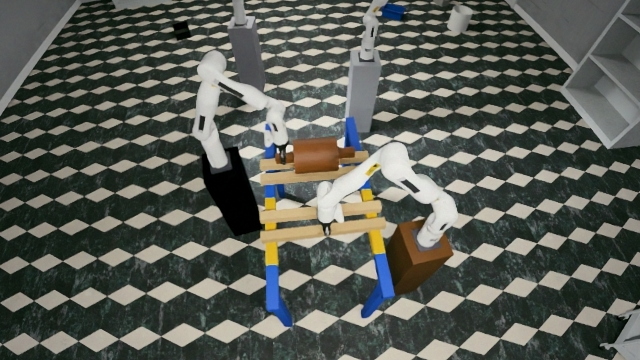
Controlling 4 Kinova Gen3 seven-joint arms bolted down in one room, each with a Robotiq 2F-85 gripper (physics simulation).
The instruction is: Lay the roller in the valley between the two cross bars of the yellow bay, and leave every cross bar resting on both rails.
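Note:
The brown roller [316, 156] lies across the frame at the two rear cross bars, over the blue part of the rails. Two wooden cross bars, the rear one [295, 214] and the front one [295, 234], span the yellow bay from the left rail [271, 254] to the right rail [377, 243]. The gripper [283, 156] of the arm on the black pedestal is at the roller's left shaft end; its grip is too small to tell. The gripper [326, 231] of the arm on the brown pedestal is at the middle of the front yellow-bay bar; whether it is shut is unclear.
Two more arms stand on grey pedestals [246, 55] [363, 90] behind the frame; their grippers do not show. A blue bin [393, 12] and a white cylinder [460, 19] are at the back. A white shelf unit [622, 139] stands at the right.

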